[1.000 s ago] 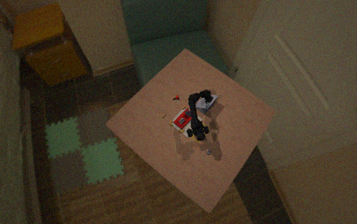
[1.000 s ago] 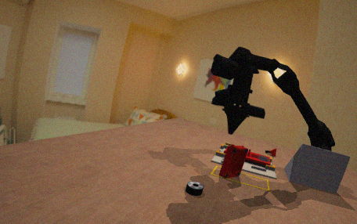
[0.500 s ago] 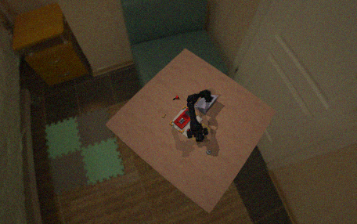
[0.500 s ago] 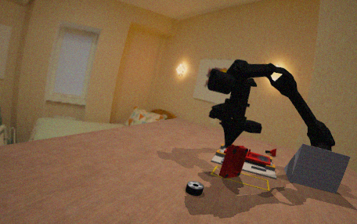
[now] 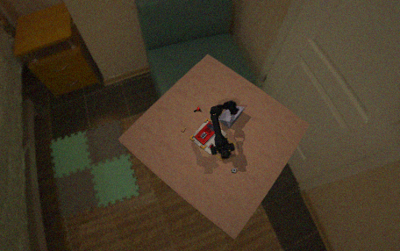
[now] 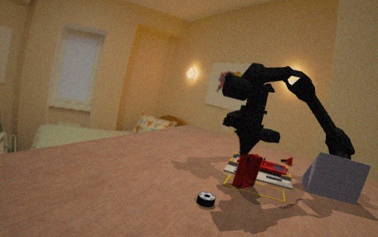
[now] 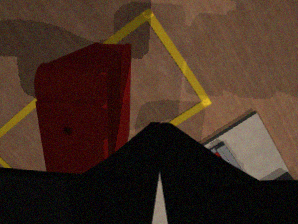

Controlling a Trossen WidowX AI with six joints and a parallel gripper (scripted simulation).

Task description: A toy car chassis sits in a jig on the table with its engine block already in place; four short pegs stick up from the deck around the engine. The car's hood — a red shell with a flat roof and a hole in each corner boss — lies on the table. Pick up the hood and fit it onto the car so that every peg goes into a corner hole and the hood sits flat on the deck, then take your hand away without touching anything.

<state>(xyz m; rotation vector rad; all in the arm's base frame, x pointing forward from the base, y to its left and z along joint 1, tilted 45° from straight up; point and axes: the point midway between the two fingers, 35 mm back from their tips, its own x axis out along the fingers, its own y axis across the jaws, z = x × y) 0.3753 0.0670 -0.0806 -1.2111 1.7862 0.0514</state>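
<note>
The red hood lies 3 cm behind my gripper tip, 1 cm to the left of it and 3 cm below it. Round my gripper tip: black wheel: 5 cm ahead, 18 cm to the left, 7 cm below.
</note>
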